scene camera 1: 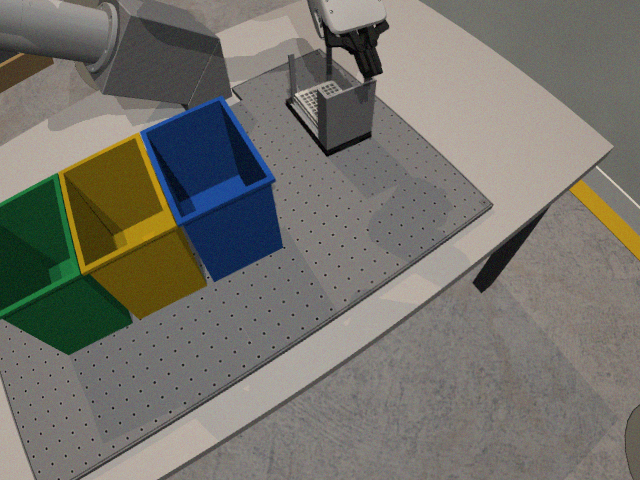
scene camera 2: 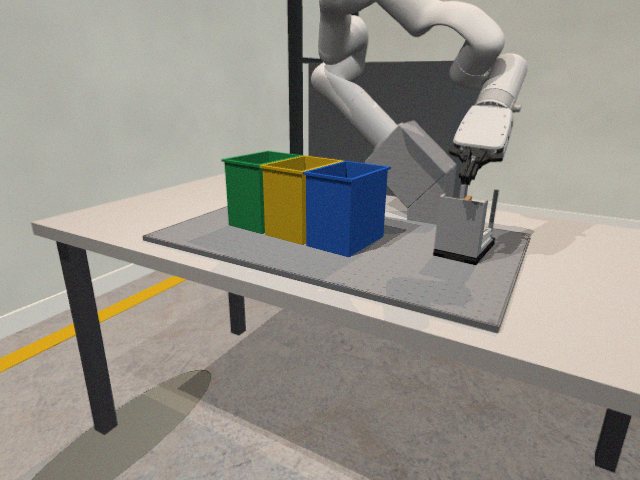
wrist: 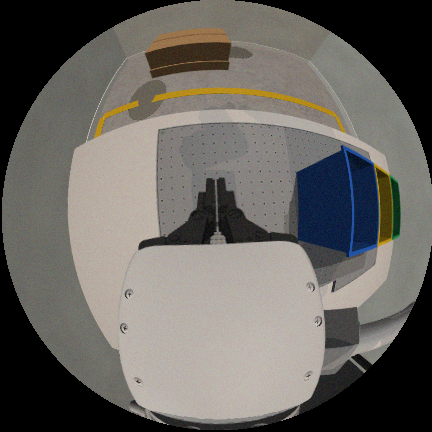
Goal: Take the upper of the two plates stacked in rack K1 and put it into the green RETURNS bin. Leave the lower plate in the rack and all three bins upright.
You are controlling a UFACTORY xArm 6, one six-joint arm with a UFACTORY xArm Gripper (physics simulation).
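Frame: origin at the arm's base, x back, y right, z up, level; centimetres.
Seen in the pictures: gripper, between the fingertips: [scene camera 1: 373,76] [scene camera 2: 464,181] [wrist: 215,190]; arm's base, origin of its link: [scene camera 1: 102,38] [scene camera 2: 389,140] [wrist: 348,341].
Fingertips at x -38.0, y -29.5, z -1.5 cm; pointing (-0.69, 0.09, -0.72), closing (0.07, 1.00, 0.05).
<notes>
Offsets run from my fingertips to a thing's top centre. "pt": to the spot under its first point.
Rack K1 @(dx +11.5, dy -0.1, dz -4.8 cm) [scene camera 1: 347,117] [scene camera 2: 459,223] stands upright on the perforated board; it does not show in the wrist view. The white gridded upper plate @(dx +10.5, dy +0.0, dz -14.0 cm) [scene camera 1: 310,102] lies inside it. Stacked white plate edges show at its open side, the lower plate mostly hidden. My gripper [scene camera 1: 373,76] [scene camera 2: 465,181] [wrist: 215,190] is shut and empty, fingers pointing down near the top of the rack's panel; whether they touch it I cannot tell. The green bin @(dx +6.0, dy +53.0, dz -0.8 cm) [scene camera 1: 69,317] [scene camera 2: 245,196] [wrist: 395,207] stands upright, farthest from the rack, cut off at the left in scene camera 1.
The yellow bin @(dx +4.4, dy +39.9, dz -0.8 cm) [scene camera 1: 149,281] [scene camera 2: 284,204] [wrist: 384,207] stands upright in the middle of the row. The blue bin @(dx +2.8, dy +26.8, dz -0.8 cm) [scene camera 1: 240,232] [scene camera 2: 328,211] [wrist: 324,210] stands upright nearest the rack. Thin posts @(pt dx +17.4, dy +3.3, dz -9.4 cm) [scene camera 1: 292,74] [scene camera 2: 494,206] rise at the rack's open side. A grey angular block [scene camera 1: 160,56] stands behind the bins.
</notes>
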